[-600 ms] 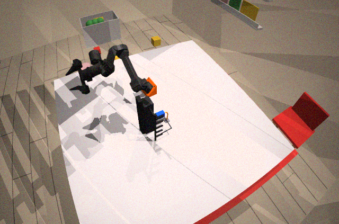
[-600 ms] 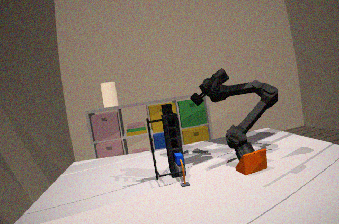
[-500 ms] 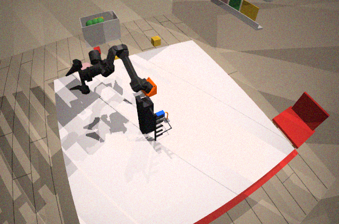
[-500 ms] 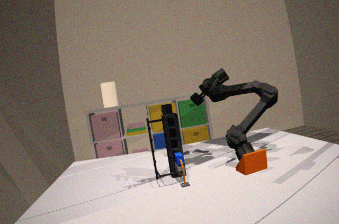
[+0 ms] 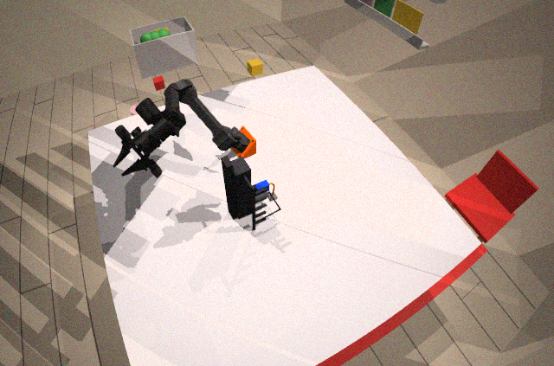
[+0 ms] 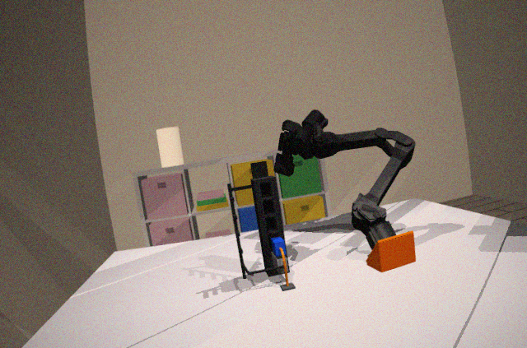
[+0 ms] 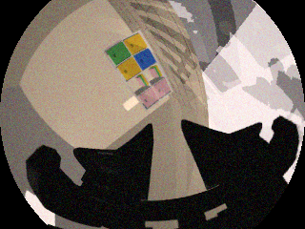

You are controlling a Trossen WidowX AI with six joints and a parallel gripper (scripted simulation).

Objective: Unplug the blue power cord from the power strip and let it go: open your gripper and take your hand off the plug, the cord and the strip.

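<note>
Now: gripper tip 17 cm short of the blue plug, 39 cm to the right of it and 19 cm above it.
</note>
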